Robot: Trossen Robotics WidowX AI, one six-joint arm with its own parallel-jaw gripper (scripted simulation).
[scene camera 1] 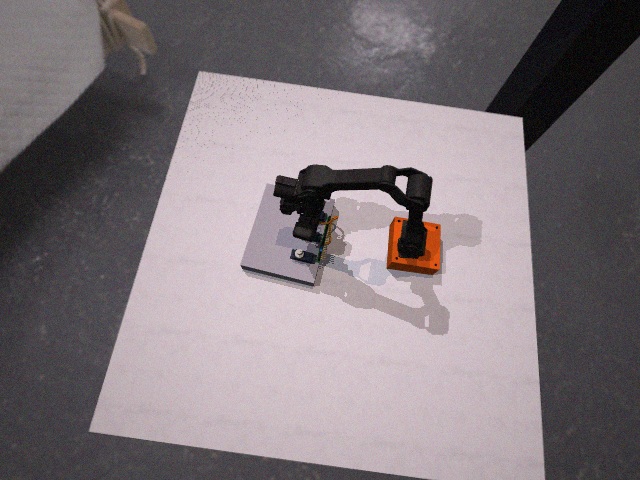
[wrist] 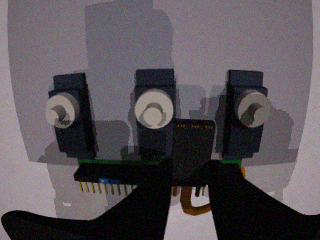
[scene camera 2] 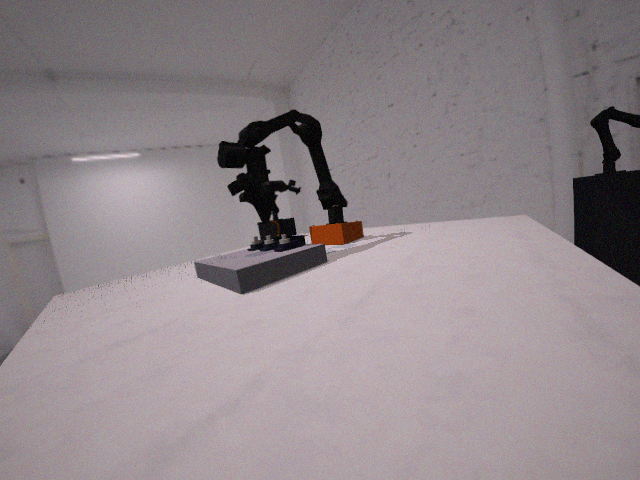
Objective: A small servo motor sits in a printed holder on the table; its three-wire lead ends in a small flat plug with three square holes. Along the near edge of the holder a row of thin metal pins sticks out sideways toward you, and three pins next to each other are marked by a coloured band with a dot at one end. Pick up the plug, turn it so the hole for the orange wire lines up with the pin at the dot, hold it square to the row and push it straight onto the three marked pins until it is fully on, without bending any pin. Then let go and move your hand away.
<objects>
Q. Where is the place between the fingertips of my gripper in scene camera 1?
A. At 311,220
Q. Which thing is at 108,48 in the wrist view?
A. A grey holder.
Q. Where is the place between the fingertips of my gripper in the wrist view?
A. At 190,167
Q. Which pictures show my gripper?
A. Scene camera 1, the wrist view and scene camera 2: all of them.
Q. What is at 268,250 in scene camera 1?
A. A grey holder.
</objects>
